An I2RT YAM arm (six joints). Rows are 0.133 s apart.
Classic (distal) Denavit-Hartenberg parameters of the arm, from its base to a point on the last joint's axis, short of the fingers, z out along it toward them. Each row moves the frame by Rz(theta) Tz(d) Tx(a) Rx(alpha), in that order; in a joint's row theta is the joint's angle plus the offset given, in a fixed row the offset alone. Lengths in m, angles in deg.
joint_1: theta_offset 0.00  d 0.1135  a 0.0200  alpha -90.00
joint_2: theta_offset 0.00  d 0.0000  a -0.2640  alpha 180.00
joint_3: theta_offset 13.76  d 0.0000  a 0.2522  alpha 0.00
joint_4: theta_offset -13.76  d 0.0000  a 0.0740  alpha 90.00
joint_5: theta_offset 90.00  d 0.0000  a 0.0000  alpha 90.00
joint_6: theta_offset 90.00  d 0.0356  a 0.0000  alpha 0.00
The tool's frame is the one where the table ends.
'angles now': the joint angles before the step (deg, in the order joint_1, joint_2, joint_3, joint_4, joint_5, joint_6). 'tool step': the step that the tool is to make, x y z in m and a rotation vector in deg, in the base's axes. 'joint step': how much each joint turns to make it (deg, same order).
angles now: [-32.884, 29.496, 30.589, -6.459, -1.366, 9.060]
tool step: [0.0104, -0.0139, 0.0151, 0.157, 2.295, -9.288]
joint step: [-0.106, 6.296, 4.999, -0.714, 9.249, -0.090]
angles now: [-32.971, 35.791, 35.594, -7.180, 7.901, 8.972]
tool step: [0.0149, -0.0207, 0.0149, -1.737, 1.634, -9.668]
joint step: [-1.254, 7.681, 4.837, 2.713, 8.648, -1.268]
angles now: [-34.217, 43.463, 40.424, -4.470, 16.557, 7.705]
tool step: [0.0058, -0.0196, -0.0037, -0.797, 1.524, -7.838]
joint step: [-2.847, 4.597, 0.524, 3.594, 5.153, -0.897]
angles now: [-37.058, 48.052, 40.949, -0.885, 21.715, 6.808]
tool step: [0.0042, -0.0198, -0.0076, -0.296, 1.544, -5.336]
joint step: [-3.168, 4.414, -0.025, 3.784, 2.318, -0.943]
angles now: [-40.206, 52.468, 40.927, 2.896, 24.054, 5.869]
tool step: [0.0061, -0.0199, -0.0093, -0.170, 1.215, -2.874]
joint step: [-2.709, 4.971, 0.031, 4.547, 0.307, -0.983]
